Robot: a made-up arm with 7 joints. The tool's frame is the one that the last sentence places.
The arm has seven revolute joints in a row. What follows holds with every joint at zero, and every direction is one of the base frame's. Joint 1 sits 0.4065 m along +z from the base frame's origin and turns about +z. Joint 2 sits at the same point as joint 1 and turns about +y. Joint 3 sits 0.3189 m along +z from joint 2 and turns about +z. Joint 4 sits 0.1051 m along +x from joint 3 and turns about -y. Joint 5 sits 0.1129 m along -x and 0.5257 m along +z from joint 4 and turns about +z. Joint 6 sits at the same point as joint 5 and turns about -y. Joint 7 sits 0.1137 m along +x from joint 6 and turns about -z. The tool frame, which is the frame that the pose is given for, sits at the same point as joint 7; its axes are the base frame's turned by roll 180, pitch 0 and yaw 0 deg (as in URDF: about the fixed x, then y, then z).
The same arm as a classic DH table. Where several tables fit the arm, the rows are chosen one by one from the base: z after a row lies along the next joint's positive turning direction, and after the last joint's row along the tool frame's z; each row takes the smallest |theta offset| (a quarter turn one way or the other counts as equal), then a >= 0, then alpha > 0; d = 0 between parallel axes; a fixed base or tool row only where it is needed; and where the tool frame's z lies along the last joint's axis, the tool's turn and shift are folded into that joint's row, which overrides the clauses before.
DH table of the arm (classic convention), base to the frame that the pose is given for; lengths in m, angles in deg. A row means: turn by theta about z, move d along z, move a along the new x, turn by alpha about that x. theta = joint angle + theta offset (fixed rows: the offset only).
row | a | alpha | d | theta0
joint 1 | 0 | -90 | 0.4065 | 0
joint 2 | 0 | 90 | 0 | 0
joint 3 | 0.1051 | 90 | 0.3189 | 0
joint 4 | -0.1129 | -90 | 0 | 0
joint 5 | 0 | 90 | 0.5257 | 0
joint 6 | 0.1137 | 90 | 0 | 0
joint 7 | 0 | 0 | 0 | 0

